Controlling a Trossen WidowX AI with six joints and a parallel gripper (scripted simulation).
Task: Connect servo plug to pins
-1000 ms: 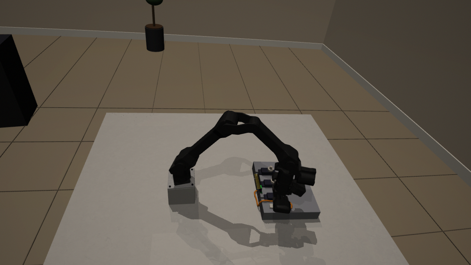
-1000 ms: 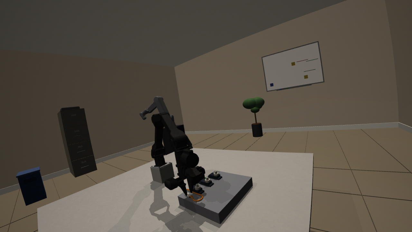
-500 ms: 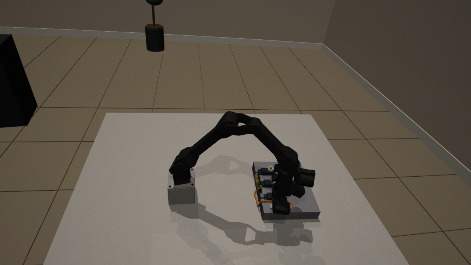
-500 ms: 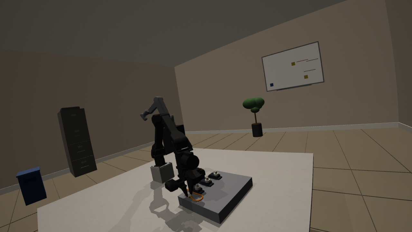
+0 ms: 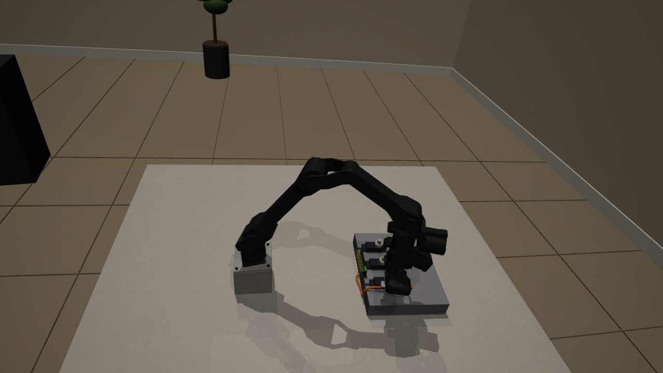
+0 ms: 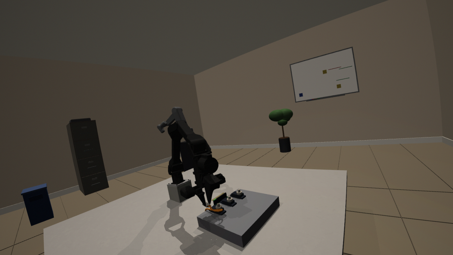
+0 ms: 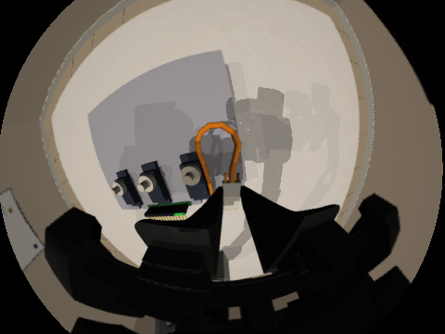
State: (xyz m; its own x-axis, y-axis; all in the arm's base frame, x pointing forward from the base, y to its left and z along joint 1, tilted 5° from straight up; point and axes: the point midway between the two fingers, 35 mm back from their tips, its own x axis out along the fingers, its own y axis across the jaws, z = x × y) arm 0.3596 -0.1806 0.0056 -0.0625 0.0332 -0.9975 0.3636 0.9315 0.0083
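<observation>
My gripper tip is 100 mm to the right of the green mark, 30 mm past it and 30 mm above it. From my gripper tip the other things lie so: grey holder: 130 mm ahead, 100 mm to the left, 80 mm below; then pin row: 130 mm to the left, 40 mm below, 30 mm behind.
</observation>
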